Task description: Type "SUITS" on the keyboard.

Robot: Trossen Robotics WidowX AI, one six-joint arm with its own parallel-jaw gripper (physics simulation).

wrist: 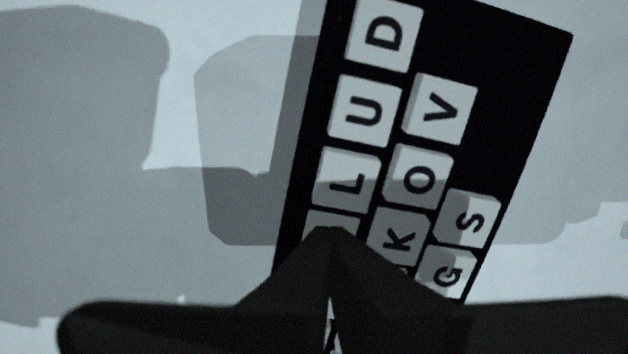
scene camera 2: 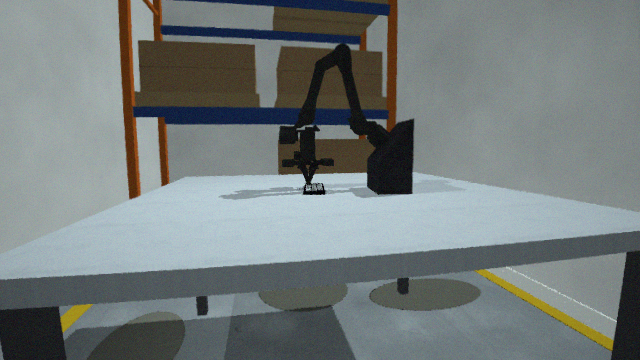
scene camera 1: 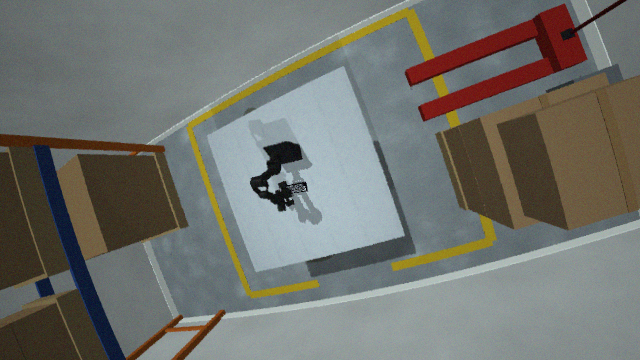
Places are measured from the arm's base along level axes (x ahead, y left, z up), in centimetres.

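Pixels of known places: gripper, fingertip midpoint: (wrist: 327, 239) (scene camera 2: 308, 185) (scene camera 1: 290, 191); arm's base, link origin: (scene camera 2: 384, 141) (scene camera 1: 275, 155).
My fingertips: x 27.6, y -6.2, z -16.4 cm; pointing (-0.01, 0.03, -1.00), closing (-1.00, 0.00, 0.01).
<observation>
Ahead of a thing's pixels: the offset from my fingertips to its top centre. Level surfaces: height alone.
The black keyboard @(dy +3.3, dx -1.5, dz +0.5 cm) (scene camera 1: 299, 187) (scene camera 2: 314, 192) (wrist: 505, 80) with white letter keys lies on the table, running slantwise through the wrist view. There the U key @(dy -4.1, dx -0.8, dz +0.5 cm) (wrist: 365, 111) is above the L key @(dy -2.1, dx -0.4, dz +0.5 cm) (wrist: 346, 180), and the S key @(dy -0.9, dx -4.3, dz +0.5 cm) (wrist: 469, 218) is at the right edge, above the G key @(dy +1.1, dx -4.0, dz +0.5 cm) (wrist: 447, 275). My gripper (scene camera 2: 309, 182) (wrist: 327, 239) is shut and empty, pointing down. Its tips cover part of the key below L, left of the K key @(dy -0.2, dx -2.1, dz +0.5 cm) (wrist: 398, 237); that key's letter is hidden. I cannot tell whether the tips touch it. No I or T key can be read.
The arm's black base (scene camera 1: 284, 152) (scene camera 2: 392, 162) stands on the white table @(dz -1.1 cm) (scene camera 1: 350, 210) (scene camera 2: 320, 230). The D key @(dy -6.1, dx -1.2, dz +0.5 cm) (wrist: 384, 35), V key @(dy -4.3, dx -2.9, dz +0.5 cm) (wrist: 440, 109) and O key @(dy -2.2, dx -2.5, dz +0.5 cm) (wrist: 419, 177) also show. Cardboard boxes (scene camera 1: 575, 165) and a red pallet jack (scene camera 1: 560, 40) are off the table.
</observation>
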